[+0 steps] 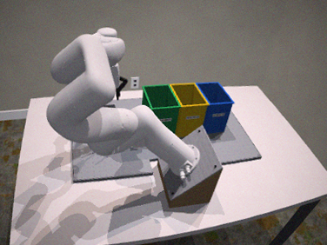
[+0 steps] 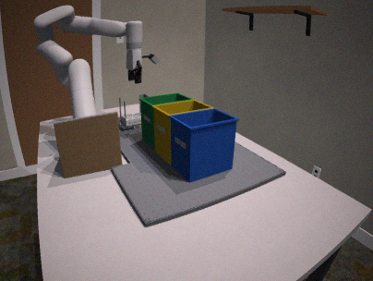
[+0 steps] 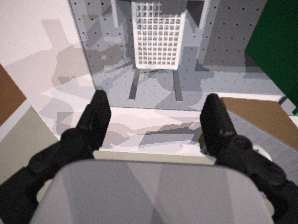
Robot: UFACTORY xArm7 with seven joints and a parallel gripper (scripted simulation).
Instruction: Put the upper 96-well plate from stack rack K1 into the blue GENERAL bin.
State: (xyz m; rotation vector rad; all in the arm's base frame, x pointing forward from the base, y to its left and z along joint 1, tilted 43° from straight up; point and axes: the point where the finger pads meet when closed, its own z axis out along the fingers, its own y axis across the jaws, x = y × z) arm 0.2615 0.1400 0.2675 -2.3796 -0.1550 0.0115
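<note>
Now: hand 190 mm above the white 96-well plate. From my hand the other things lie so: blue bin 500 mm to the right, 140 mm below, 100 mm ahead; then yellow bin 370 mm to the right, 140 mm below, 90 mm ahead; then green bin 240 mm to the right, 140 mm below, 70 mm ahead.
</note>
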